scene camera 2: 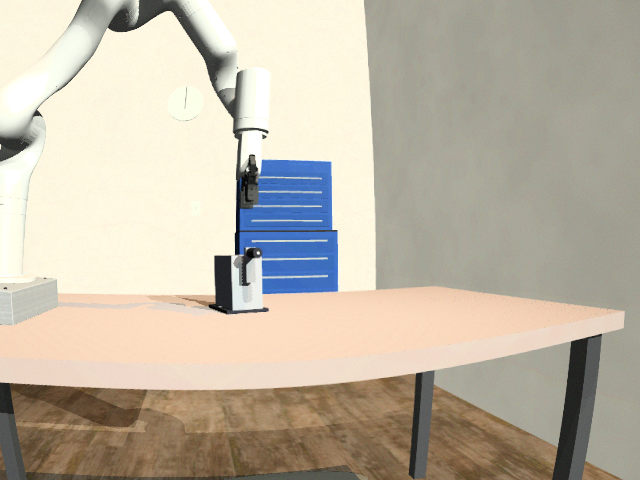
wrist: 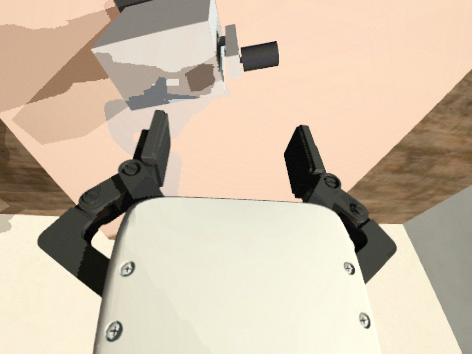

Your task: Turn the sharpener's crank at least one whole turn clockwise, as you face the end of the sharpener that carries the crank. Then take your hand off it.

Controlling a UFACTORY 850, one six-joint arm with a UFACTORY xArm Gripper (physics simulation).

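The sharpener [scene camera 2: 224, 281] [wrist: 155, 55] is a grey-white box with a dark side, upright on a thin dark base plate on the table. Its crank [scene camera 2: 253, 252] [wrist: 233, 52] is on the end face, with a black cylindrical knob [wrist: 260, 55] sticking outward; in the scene view the knob is near the top of that face. My gripper [scene camera 2: 249, 205] [wrist: 232, 133] points down, open and empty, above the sharpener and apart from it. In the wrist view the sharpener and crank lie beyond the fingertips, with the knob ahead of the gap between the fingers.
The table [scene camera 2: 361, 330] [wrist: 320, 90] has its front edge near the camera in the scene view. The arm's base block [scene camera 2: 33, 302] stands at the left. A blue drawer cabinet [scene camera 2: 297, 235] stands behind the table, and a grey wall [scene camera 2: 491, 155] is on the right.
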